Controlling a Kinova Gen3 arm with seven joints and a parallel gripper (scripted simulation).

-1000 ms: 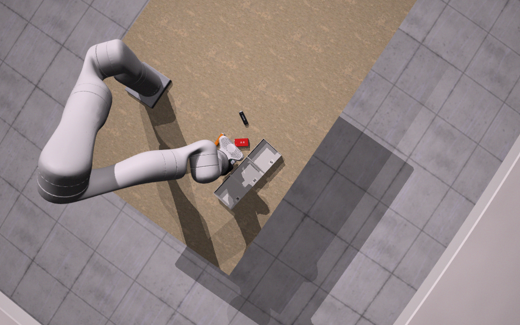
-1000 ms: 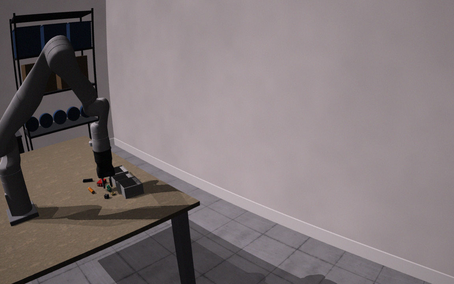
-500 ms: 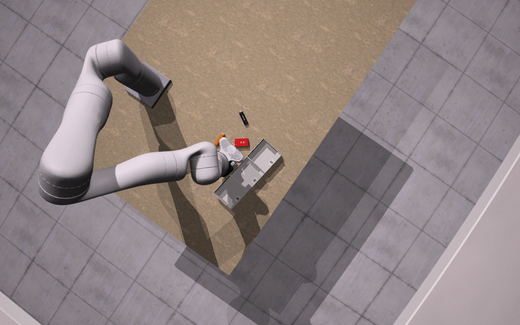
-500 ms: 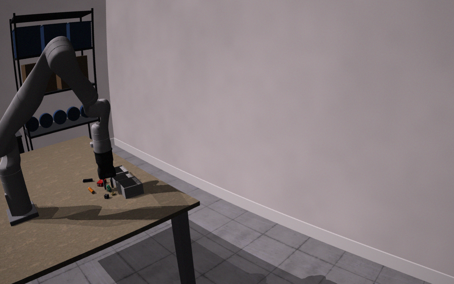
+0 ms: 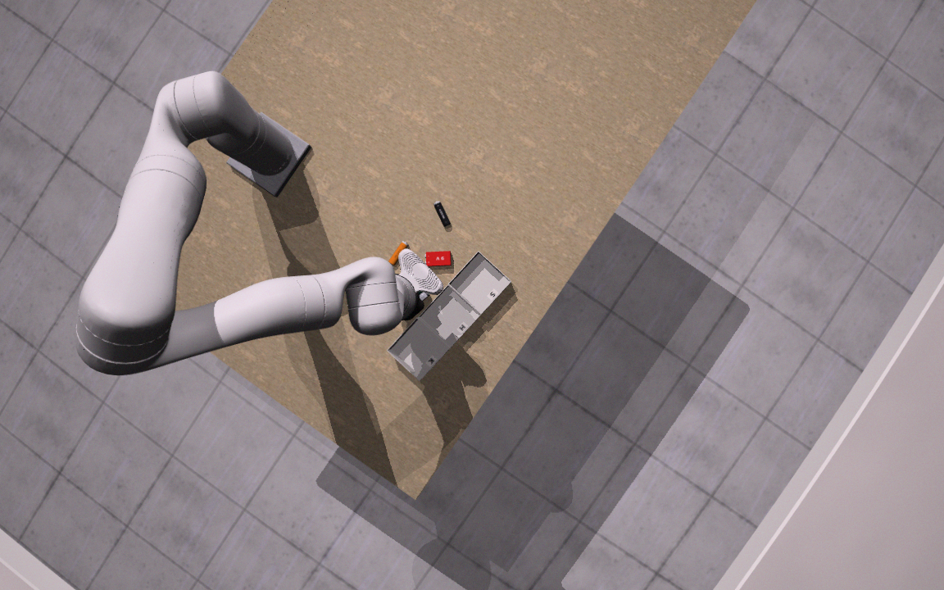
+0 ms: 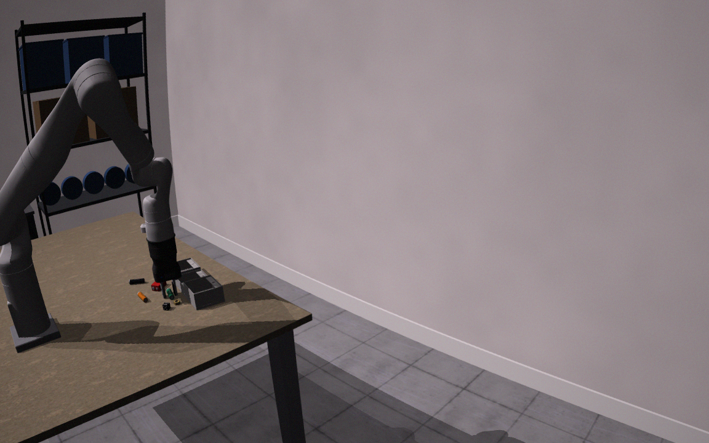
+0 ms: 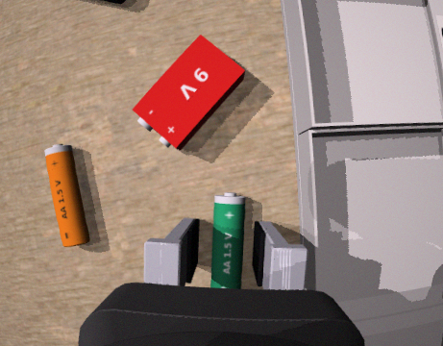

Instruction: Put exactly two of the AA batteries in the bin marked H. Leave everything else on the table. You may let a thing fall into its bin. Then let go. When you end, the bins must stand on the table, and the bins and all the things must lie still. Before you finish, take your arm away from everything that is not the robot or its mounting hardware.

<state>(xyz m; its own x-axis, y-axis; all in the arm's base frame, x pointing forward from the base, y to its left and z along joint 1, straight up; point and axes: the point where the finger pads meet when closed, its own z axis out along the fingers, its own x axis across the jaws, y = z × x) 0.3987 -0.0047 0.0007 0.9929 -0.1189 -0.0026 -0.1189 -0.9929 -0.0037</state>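
Now: hand 1 cm above the green AA battery. Also, from my hand: black die: 7 cm to the right, 3 cm behind, 1 cm below; then red 9 V battery: 6 cm to the left, 2 cm behind, 1 cm below; then yellow nut: 6 cm to the right, 2 cm below.
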